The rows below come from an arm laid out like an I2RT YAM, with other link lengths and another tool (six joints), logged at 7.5 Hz.
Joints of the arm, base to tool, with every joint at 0 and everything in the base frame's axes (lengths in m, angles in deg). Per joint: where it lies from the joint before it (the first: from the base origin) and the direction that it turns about. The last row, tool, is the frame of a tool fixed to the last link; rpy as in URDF.
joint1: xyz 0.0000 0.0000 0.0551 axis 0 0 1
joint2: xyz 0.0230 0.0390 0.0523 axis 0 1 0
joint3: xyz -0.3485 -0.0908 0.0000 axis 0 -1 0
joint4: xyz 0.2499 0.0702 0.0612 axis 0 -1 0
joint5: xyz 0.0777 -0.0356 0.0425 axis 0 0 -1
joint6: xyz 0.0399 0.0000 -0.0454 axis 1 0 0
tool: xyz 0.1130 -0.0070 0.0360 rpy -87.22 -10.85 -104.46
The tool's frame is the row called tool.
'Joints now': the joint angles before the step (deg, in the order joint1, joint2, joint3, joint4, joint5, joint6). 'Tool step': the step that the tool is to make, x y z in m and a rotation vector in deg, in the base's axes. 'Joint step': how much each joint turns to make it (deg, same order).
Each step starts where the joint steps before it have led.
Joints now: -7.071, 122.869, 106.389, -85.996, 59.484, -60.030
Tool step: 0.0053, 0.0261, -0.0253, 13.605, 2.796, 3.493
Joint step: -0.039, 0.021, 0.000, 3.535, -12.307, -9.895
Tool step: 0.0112, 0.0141, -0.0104, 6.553, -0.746, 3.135
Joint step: -0.004, -0.005, -0.011, 3.747, -6.163, -5.469
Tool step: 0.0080, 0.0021, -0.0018, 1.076, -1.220, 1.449
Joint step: -0.002, -0.003, -0.002, 2.384, -1.114, -2.015
